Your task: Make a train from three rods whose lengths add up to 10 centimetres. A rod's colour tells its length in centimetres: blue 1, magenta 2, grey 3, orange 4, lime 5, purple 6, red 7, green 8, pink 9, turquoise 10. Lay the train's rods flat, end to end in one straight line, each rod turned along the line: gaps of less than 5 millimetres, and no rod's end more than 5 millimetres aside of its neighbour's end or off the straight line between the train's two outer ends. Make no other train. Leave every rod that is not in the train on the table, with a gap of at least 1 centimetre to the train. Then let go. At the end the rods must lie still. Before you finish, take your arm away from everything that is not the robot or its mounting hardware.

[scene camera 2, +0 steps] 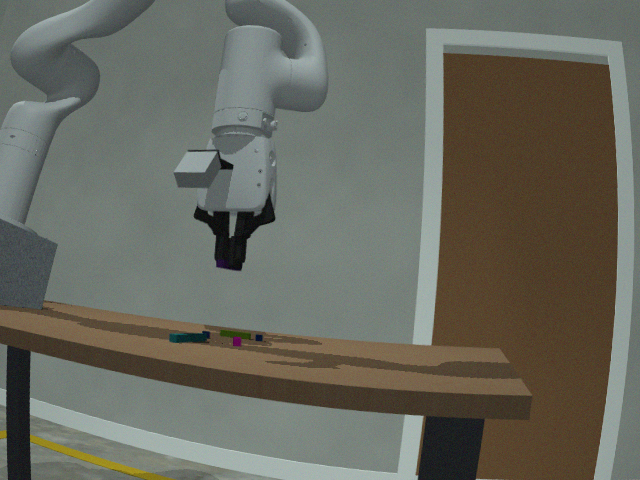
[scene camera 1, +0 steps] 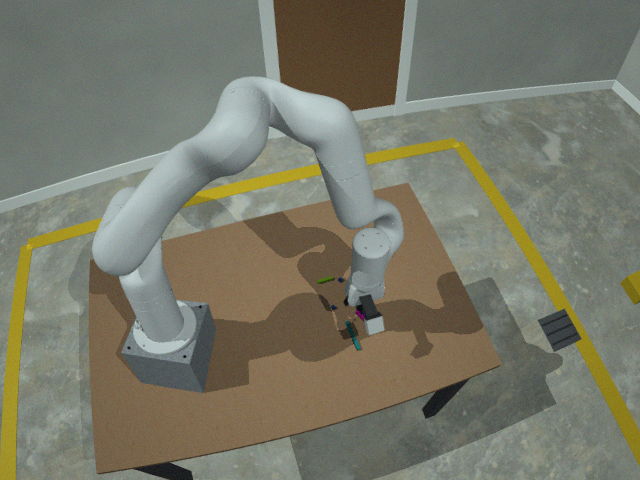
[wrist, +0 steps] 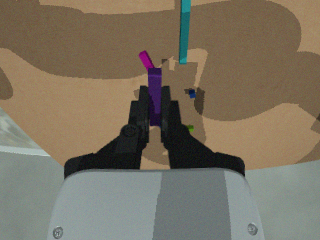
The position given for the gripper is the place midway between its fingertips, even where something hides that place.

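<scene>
The gripper (scene camera 2: 229, 267), (scene camera 1: 362, 308), (wrist: 154, 98) is visible.
</scene>
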